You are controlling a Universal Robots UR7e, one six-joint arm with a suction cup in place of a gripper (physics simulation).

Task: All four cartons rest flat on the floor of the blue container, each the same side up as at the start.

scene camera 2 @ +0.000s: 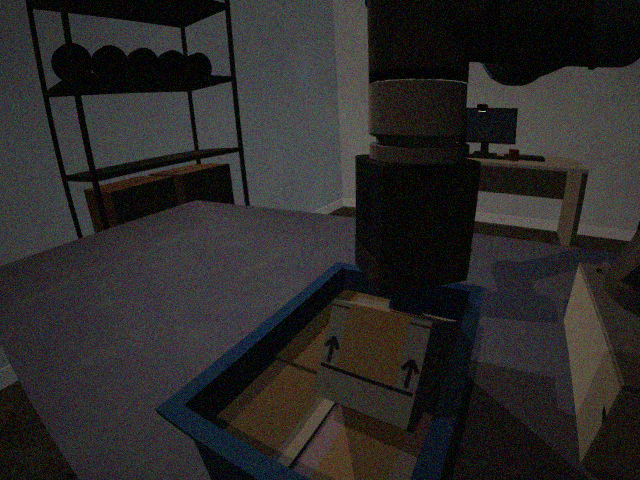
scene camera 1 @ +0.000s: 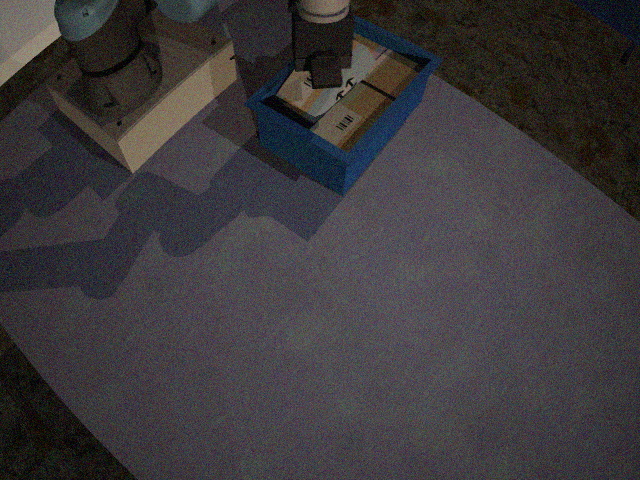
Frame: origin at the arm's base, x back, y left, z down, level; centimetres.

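Seen in the pictures: arm's base, origin of its link: (scene camera 1: 123,85).
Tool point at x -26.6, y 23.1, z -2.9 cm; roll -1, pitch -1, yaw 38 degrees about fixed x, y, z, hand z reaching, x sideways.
Note:
Pixels of each thing's top centre, then the offset from my tool point to it. Level surfaces: height alone.
- blue container, centre of its top: (scene camera 2: 357,341) (scene camera 1: 350,76) dx -2.4, dy +4.6, dz +1.1 cm
- carton with a barcode label, centre of its top: (scene camera 2: 343,325) (scene camera 1: 352,118) dx -7.5, dy +0.0, dz +4.1 cm
- fourth carton, centre of its top: (scene camera 2: 364,449) (scene camera 1: 354,53) dx +3.2, dy +12.0, dz +4.1 cm
- large grey mat, height of its surface: dz +13.1 cm
The blue container (scene camera 1: 302,149) (scene camera 2: 227,377) holds four cartons. My gripper (scene camera 1: 326,82) (scene camera 2: 421,289) is over it, its suction cup low and partly hidden, shut on a brown carton with pale bands and black arrows (scene camera 1: 297,93) (scene camera 2: 379,343). That carton is partly inside the container, tilted, its arrow-marked end facing up towards scene camera 2. Beside it, a carton with a barcode label (scene camera 1: 341,121) (scene camera 2: 305,353) and another carton (scene camera 1: 395,72) (scene camera 2: 263,400) lie flat end to end. The fourth carton (scene camera 2: 379,446) lies low at the near right in scene camera 2. Their undersides are hidden.
The wooden robot base (scene camera 1: 175,121) (scene camera 2: 589,361) stands beside the container. The container stands on a large grey mat (scene camera 1: 361,335) (scene camera 2: 155,289). A black shelf rack (scene camera 2: 238,129) and a desk (scene camera 2: 573,201) with a monitor (scene camera 2: 493,124) are in the background.

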